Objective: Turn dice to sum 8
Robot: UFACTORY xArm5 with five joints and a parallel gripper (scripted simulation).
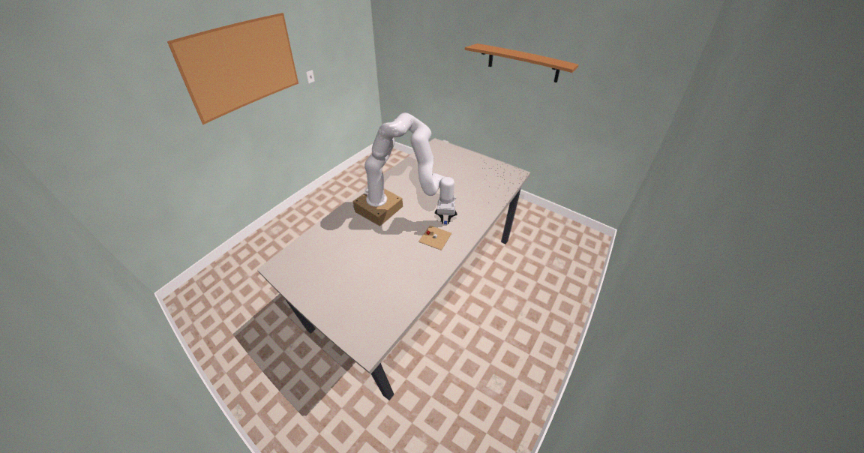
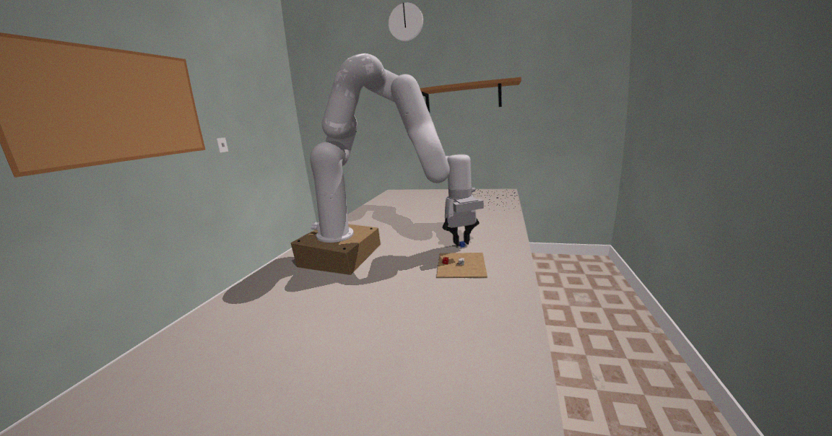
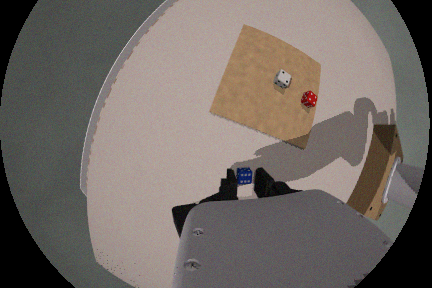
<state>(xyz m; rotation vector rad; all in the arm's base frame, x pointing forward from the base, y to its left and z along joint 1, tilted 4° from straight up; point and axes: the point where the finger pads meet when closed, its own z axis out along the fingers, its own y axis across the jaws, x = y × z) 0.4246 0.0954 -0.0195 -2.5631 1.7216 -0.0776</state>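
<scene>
Right now the blue die is 1 cm to the right of my hand and 2 cm below it. From my hand the other things lie so: tan mat (13 cm to the right, 2 cm below); then white die (13 cm to the right, 1 cm below); then red die (4 cm behind, 13 cm to the right, 1 cm below).
</scene>
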